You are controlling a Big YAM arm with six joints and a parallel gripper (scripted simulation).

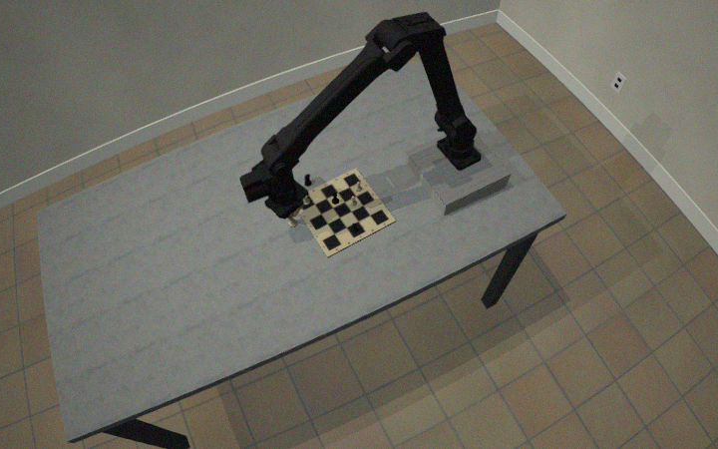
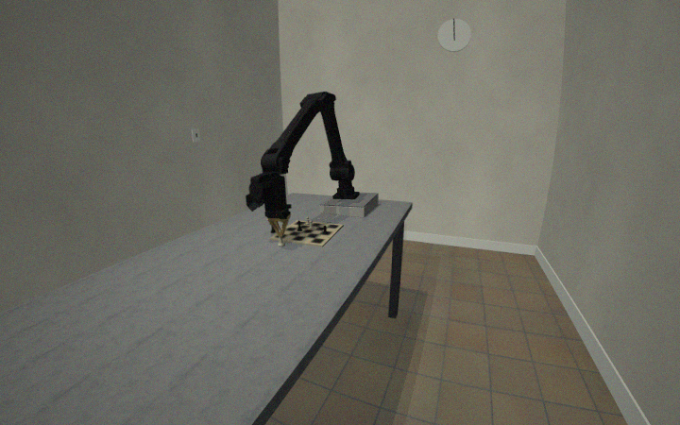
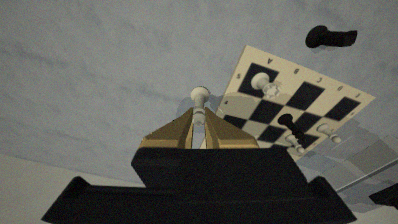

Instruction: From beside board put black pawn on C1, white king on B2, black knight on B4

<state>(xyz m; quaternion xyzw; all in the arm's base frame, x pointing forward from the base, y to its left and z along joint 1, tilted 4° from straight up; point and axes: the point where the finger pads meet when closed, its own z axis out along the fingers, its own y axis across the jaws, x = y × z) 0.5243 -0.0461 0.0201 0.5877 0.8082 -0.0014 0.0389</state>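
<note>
The black pawn lies 140 mm behind my hand, 100 mm to the left of it and 30 mm below it. From my hand the other things lie so: chessboard (140 mm behind, 30 mm to the left, 40 mm below); then white king (10 mm below); then black chess piece (140 mm behind, 10 mm to the right, 20 mm below).
</note>
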